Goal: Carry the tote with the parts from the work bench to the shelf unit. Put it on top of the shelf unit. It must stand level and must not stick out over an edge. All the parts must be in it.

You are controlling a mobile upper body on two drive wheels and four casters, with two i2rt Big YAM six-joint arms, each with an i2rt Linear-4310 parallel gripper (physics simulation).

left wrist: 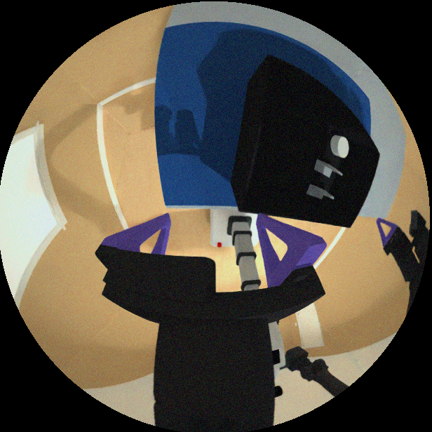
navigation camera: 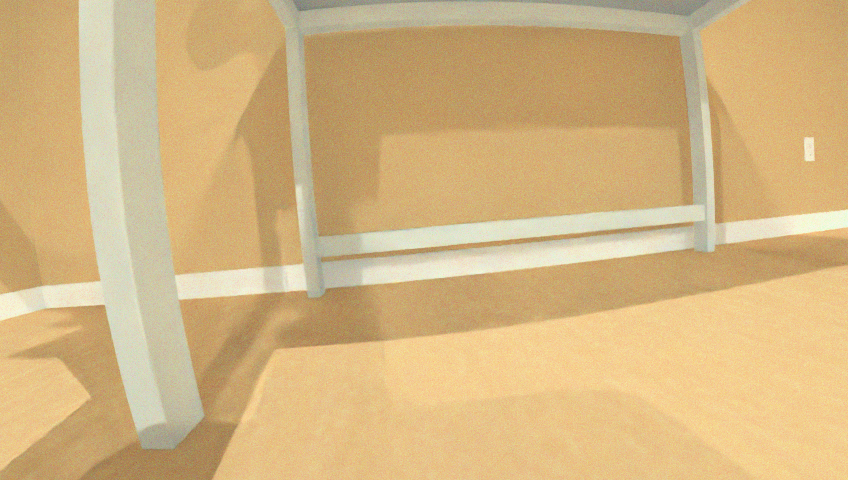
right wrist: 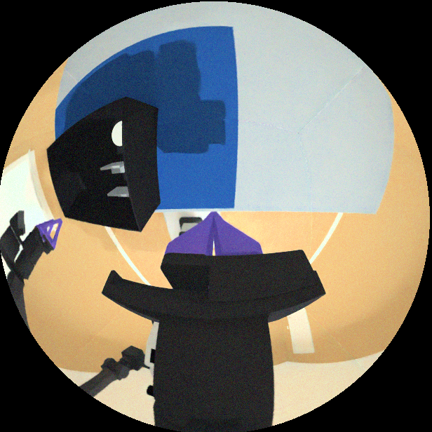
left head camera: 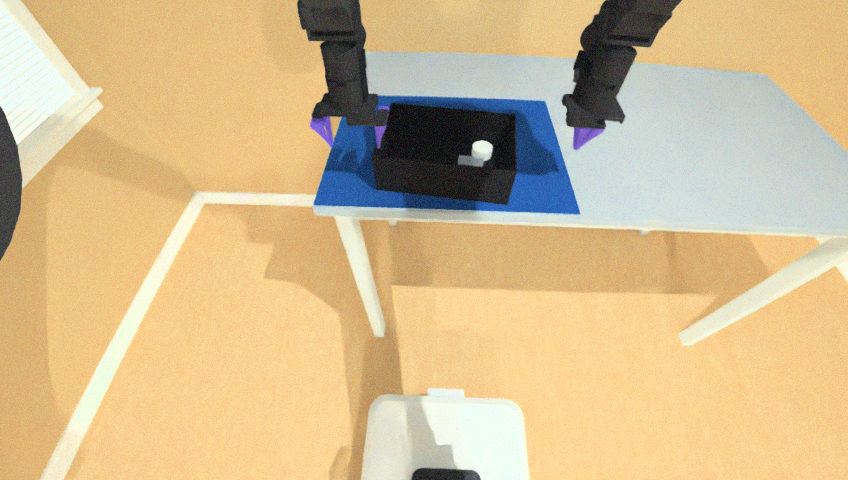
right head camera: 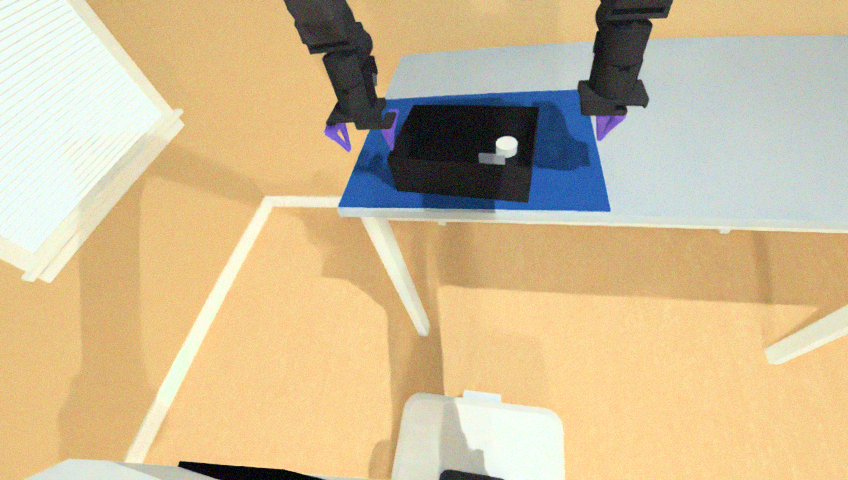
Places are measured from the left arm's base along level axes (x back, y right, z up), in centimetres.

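Pixels of known places: left gripper, fingertip midpoint: (left head camera: 355, 146) (right head camera: 370, 149); right gripper, fingertip midpoint: (left head camera: 575, 148) (right head camera: 598, 138).
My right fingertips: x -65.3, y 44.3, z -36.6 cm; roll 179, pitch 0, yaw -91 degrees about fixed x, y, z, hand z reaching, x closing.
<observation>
For each thing: its top centre in the pictures, then the offset to it from my right fingertips. "spot": a spot on its surface instead. Level surfaces: height alone.
- black open tote, middle of its top: (right head camera: 464, 131) (left head camera: 448, 133) dx -6.8, dy -25.9, dz -2.7 cm
- work bench, its level: dz -13.0 cm
- white round part, middle of its top: (right head camera: 506, 142) (left head camera: 482, 146) dx -11.8, dy -16.9, dz -10.0 cm
- shelf unit, surface spot: (left head camera: 59, 118) spot: dx -40.3, dy -167.8, dz -21.0 cm
- blue mat, its level: dz -12.7 cm
- bench leg, surface spot: (navigation camera: 136, 237) spot: dx +3.4, dy -48.7, dz -81.7 cm
The black open tote (left head camera: 440, 178) (right head camera: 461, 181) (left wrist: 290, 125) (right wrist: 142, 165) stands on the blue mat on the work bench (left head camera: 684, 148) (right head camera: 714, 136) (right wrist: 310, 125). A white round part (left head camera: 482, 148) (right head camera: 506, 145) (left wrist: 340, 146) and grey parts (left head camera: 470, 160) (right head camera: 491, 158) (left wrist: 317, 191) (right wrist: 119, 192) are in it; its dark inside may hide others. My left gripper (left head camera: 355, 146) (right head camera: 370, 148) (left wrist: 213, 217) is open and empty by the tote's left end; whether it touches is unclear. My right gripper (left head camera: 576, 147) (right head camera: 601, 138) (right wrist: 213, 216) is shut on nothing, apart from the tote's right end. The shelf unit (left head camera: 59, 118) (right head camera: 148, 148) shows at the left.
The blue mat (left head camera: 547, 190) (right head camera: 571, 193) (left wrist: 180, 185) (right wrist: 200, 185) reaches the bench's front edge. A bench leg (navigation camera: 136, 237) stands close at the left in the navigation view. A white base (left head camera: 386, 434) (right head camera: 422, 434) shows at the bottom of the head views.
</observation>
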